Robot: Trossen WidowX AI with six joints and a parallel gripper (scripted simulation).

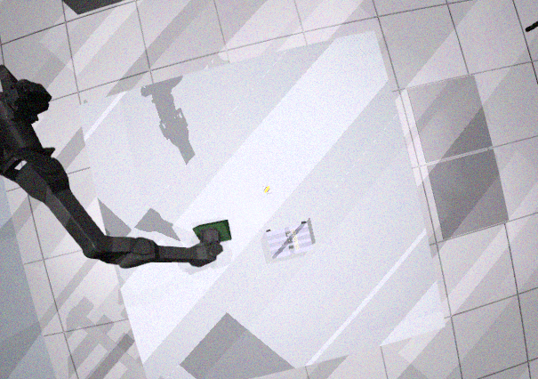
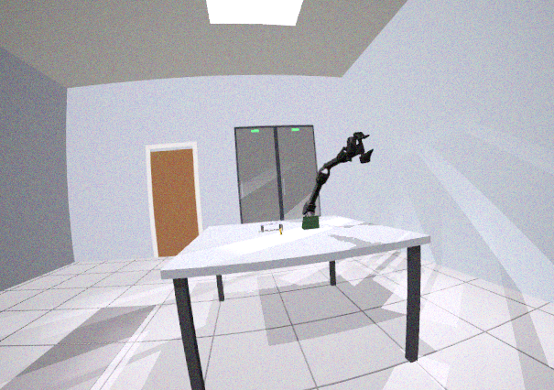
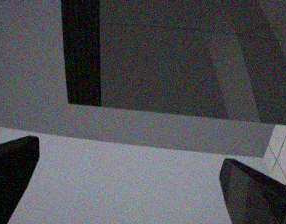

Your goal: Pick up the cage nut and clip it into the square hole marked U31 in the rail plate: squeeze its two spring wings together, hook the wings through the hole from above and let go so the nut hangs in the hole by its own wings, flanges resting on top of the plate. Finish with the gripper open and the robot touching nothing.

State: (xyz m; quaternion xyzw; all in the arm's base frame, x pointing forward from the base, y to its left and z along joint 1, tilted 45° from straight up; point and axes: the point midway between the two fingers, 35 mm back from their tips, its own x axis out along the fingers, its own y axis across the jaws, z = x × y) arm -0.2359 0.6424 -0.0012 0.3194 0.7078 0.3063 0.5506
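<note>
Right now my gripper tip is 50 cm above the cage nut, 49 cm short of it and 37 cm to the left of it.
</note>
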